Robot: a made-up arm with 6 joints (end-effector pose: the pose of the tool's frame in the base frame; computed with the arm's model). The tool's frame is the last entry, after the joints.
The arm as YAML. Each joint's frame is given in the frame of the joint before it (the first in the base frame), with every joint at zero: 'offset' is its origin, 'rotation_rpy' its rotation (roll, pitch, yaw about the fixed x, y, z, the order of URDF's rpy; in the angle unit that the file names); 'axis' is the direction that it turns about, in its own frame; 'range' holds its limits. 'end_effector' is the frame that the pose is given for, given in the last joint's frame.
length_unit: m
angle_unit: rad
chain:
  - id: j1
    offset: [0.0, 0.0, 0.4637]
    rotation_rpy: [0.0, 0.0, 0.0]
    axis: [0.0, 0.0, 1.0]
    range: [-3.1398, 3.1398]
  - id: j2
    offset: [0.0, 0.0, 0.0]
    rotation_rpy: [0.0, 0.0, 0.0]
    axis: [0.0, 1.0, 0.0]
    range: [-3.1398, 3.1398]
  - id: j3
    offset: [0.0, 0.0, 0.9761]
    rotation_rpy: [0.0, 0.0, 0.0]
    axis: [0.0, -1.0, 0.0]
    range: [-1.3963, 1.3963]
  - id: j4
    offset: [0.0, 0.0, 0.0]
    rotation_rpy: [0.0, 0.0, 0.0]
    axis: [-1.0, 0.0, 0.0]
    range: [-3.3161, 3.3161]
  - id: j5
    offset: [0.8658, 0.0, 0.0]
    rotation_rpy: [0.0, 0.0, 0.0]
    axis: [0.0, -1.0, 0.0]
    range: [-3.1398, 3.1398]
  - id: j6
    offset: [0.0, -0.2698, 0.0]
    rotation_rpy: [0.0, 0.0, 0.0]
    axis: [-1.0, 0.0, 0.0]
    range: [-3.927, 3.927]
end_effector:
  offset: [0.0, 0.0, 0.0]
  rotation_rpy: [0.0, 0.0, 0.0]
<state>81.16 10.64 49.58 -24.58 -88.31 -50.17</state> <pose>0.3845 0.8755 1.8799 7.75 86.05 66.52</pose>
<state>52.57 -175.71 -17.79 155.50 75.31 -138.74</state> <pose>-0.7525 -0.5793 -0.2879 -1.95 -99.97 32.41</pose>
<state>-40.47 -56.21 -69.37 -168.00 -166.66 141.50</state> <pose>0.1858 0.1884 0.7548 -34.76 -126.53 47.22</pose>
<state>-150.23 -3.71 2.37 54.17 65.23 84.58</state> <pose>-0.7508 -0.2475 1.7470 120.97 -103.88 51.71</pose>
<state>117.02 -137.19 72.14 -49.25 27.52 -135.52</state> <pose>0.8466 -1.2725 -0.4983 33.98 36.27 -40.39</pose>
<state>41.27 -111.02 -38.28 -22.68 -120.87 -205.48</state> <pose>-0.2529 -0.5531 0.9095 -140.50 -72.44 83.45</pose>
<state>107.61 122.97 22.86 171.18 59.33 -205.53</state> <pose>-0.4682 0.5938 -0.9271 -107.45 99.40 -2.48</pose>
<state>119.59 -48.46 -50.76 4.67 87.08 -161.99</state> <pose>0.1670 0.2505 1.0982 -59.57 -81.14 -63.77</pose>
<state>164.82 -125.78 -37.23 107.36 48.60 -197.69</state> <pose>0.9705 -0.3467 0.7650 -31.93 -42.16 -109.54</pose>
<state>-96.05 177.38 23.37 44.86 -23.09 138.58</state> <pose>-0.1216 0.6668 -1.0619 -6.60 7.75 99.86</pose>
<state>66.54 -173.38 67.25 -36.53 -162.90 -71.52</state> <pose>-0.0707 -0.7075 -1.1816 64.48 -48.90 87.78</pose>
